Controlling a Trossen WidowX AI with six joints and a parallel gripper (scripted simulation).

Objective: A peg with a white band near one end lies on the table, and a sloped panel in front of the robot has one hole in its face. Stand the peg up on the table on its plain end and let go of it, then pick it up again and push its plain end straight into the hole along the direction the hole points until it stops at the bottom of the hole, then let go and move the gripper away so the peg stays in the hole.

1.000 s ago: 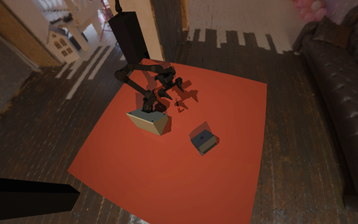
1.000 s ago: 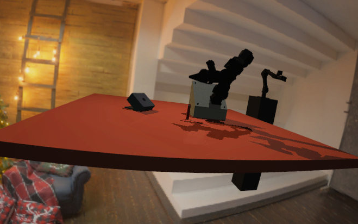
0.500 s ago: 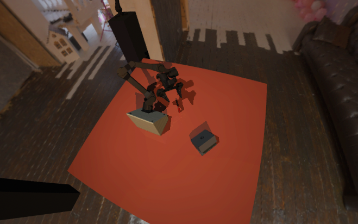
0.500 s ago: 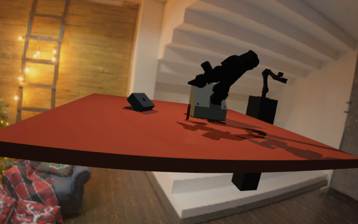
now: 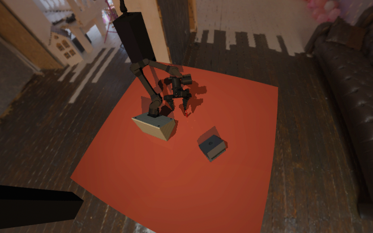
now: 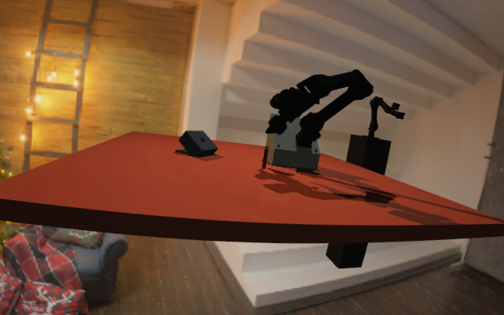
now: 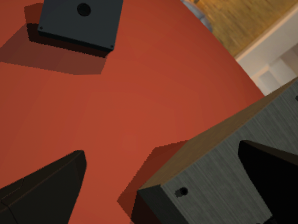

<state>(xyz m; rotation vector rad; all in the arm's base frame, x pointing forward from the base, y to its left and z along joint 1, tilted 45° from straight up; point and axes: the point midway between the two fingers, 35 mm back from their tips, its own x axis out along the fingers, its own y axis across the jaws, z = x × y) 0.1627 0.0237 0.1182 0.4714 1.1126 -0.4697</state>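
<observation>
Right now the red peg is 2 cm ahead of my gripper tip, 5 cm to the left of it and 10 cm below it. Round my gripper tip: dark sloped panel (26 cm ahead, 13 cm to the right, 12 cm below).
</observation>
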